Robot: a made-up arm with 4 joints.
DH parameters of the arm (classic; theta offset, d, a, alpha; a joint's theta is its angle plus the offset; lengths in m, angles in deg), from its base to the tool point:
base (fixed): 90 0.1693 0 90
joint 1: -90 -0.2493 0.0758 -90
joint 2: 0 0.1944 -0.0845 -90
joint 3: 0 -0.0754 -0.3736 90
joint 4: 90 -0.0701 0.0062 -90
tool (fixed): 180 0.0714 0 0
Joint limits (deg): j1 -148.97..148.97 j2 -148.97..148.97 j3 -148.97..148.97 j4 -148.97..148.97
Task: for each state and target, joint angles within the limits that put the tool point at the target. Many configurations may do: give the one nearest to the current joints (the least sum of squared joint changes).
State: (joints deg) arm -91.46 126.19 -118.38 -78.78
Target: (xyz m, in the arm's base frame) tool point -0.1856 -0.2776 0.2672
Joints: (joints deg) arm -63.10 148.97 -72.14 -58.77
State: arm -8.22 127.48 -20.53 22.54
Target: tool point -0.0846 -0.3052 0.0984
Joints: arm -25.70 102.68 -67.88 9.72
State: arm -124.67 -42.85 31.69 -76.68
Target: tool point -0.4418 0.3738 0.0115
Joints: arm -86.88 -24.29 7.80 -71.60
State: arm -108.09 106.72 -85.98 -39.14
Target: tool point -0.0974 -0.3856 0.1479
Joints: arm -58.78 144.42 -50.46 -33.62
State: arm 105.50 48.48 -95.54 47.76
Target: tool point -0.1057 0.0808 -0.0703
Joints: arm 89.87 34.24 -81.80 45.34
